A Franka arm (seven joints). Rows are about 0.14 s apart.
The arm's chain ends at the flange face. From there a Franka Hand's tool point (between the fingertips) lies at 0.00 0.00 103.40 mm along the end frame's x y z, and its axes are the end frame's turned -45 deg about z.
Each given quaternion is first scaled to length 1.
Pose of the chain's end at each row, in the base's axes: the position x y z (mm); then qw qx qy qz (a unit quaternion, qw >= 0):
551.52 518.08 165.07 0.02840 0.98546 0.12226 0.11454
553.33 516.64 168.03 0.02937 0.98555 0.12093 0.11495
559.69 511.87 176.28 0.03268 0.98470 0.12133 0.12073
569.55 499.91 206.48 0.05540 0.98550 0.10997 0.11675
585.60 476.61 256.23 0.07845 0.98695 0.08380 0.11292
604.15 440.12 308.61 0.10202 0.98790 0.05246 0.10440
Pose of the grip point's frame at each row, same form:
575.58 515.19 64.55 0.07007 0.86366 0.49007 0.09495
577.49 513.53 67.54 0.07112 0.86425 0.48888 0.09496
585.09 508.24 76.12 0.07639 0.86331 0.48892 0.09903
594.60 491.27 106.53 0.09586 0.86840 0.47873 0.08666
610.01 462.56 156.74 0.11569 0.87975 0.45511 0.07430
626.59 420.41 209.62 0.13421 0.89262 0.42652 0.05741

